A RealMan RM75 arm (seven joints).
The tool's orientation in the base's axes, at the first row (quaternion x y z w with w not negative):
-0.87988, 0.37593, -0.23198, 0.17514
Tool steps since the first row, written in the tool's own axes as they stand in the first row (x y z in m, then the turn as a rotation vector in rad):
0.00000, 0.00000, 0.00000, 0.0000, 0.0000, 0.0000
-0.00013, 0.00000, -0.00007, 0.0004, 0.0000, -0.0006
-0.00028, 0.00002, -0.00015, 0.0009, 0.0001, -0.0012
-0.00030, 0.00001, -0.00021, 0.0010, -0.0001, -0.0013
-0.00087, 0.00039, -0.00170, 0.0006, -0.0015, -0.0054
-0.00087, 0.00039, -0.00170, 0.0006, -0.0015, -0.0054
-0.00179, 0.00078, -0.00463, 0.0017, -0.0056, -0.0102
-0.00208, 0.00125, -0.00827, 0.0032, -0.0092, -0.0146
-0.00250, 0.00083, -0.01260, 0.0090, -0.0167, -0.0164
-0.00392, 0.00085, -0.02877, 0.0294, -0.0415, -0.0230
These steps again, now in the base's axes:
0.00000, 0.00000, 0.00000, 0.0000, 0.0000, 0.0000
-0.00012, 0.00009, 0.00002, -0.0001, -0.0004, 0.0006
-0.00026, 0.00017, 0.00004, -0.0002, -0.0009, 0.0012
-0.00030, 0.00019, 0.00009, 0.0000, -0.0009, 0.0014
-0.00167, 0.00016, 0.00098, -0.0017, -0.0002, 0.0054
-0.00167, 0.00016, 0.00098, -0.0017, -0.0002, 0.0054
-0.00404, 0.00020, 0.00298, -0.0012, 0.0010, 0.0116
-0.00646, -0.00038, 0.00569, -0.0006, 0.0017, 0.0175
-0.00881, -0.00037, 0.00938, 0.0063, 0.0021, 0.0242
-0.01842, -0.00149, 0.02241, 0.0296, 0.0023, 0.0473

